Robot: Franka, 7 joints.
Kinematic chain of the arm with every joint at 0, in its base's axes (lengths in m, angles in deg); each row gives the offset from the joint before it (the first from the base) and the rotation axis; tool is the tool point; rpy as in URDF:
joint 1: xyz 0 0 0.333 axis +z
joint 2: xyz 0 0 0 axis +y
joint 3: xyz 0 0 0.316 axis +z
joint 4: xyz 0.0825 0 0 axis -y
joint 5: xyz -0.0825 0 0.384 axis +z
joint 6: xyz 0 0 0 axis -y
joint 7: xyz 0.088 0 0 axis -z
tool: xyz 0 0 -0.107 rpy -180 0 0
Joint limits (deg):
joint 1: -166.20..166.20
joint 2: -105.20..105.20
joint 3: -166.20..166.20
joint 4: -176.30..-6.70
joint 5: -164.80..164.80
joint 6: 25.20..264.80
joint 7: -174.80..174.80
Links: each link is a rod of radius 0.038 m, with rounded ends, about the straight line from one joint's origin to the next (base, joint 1, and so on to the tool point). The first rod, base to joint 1, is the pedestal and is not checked.
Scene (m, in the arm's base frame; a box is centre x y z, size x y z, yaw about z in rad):
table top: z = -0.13
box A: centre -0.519 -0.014 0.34 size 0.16 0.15 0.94 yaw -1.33
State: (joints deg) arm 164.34 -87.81 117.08 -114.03 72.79 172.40 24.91
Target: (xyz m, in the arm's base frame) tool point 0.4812 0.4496 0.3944
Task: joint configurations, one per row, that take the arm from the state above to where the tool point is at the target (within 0.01 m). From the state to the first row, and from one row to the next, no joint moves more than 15 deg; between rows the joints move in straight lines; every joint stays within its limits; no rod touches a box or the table.
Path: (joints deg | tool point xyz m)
1: 155.48 -86.43 113.59 -101.33 79.56 181.88 30.29 | 0.0609 -0.6521 0.2032
2: 146.61 -85.05 110.10 -88.63 86.32 191.37 35.66 | 0.0476 -0.6961 0.2803
3: 137.75 -83.68 106.61 -75.93 93.09 200.85 41.04 | 0.0228 -0.7184 0.3595
4: 128.88 -82.30 103.13 -63.23 99.85 210.34 46.41 | -0.0080 -0.7206 0.4330
5: 120.02 -80.92 99.64 -50.53 106.62 219.82 51.79 | -0.0396 -0.7066 0.4949
6: 109.02 -66.46 86.43 -58.37 101.65 213.37 47.95 | -0.2290 -0.5820 0.7095
7: 98.01 -51.99 73.22 -66.21 96.67 206.92 44.11 | -0.3583 -0.3351 0.8741
8: 87.01 -37.53 60.01 -74.05 91.70 200.47 40.27 | -0.3718 -0.0161 0.9571
9: 76.01 -23.07 46.80 -81.90 86.72 194.01 36.43 | -0.2479 0.2941 0.9395
10: 65.01 -8.60 33.59 -89.74 81.75 187.56 32.59 | -0.0134 0.5076 0.8217
11: 54.00 5.86 20.38 -97.58 76.78 181.11 28.75 | 0.2604 0.5628 0.6261
12: 43.00 20.32 7.17 -105.42 71.80 174.66 24.91 | 0.4812 0.4496 0.3944

